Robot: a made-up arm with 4 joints.
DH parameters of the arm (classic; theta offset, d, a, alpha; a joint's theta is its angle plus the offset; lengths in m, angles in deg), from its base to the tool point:
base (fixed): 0 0 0 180
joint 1: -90 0.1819 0.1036 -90
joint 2: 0 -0.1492 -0.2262 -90
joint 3: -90 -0.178 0.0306 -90
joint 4: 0 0.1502 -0.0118 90
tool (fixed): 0 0.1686 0 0
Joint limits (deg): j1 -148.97..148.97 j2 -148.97..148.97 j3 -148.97..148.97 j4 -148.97..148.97
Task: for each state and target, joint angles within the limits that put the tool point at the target. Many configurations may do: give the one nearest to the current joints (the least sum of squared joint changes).
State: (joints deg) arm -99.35 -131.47 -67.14 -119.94
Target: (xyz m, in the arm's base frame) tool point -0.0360 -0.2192 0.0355
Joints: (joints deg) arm -85.93 -148.97 -19.76 -103.63
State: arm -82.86 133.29 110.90 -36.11
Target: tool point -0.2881 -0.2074 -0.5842
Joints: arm -89.11 95.50 120.05 -73.63
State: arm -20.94 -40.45 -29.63 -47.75
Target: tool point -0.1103 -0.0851 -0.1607
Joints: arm -51.11 -51.74 -29.97 -32.86
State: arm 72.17 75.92 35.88 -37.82
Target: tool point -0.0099 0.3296 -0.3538
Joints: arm 68.36 74.26 38.96 -39.32
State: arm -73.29 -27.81 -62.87 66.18
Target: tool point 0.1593 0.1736 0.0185
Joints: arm -123.97 -51.80 -71.52 80.14
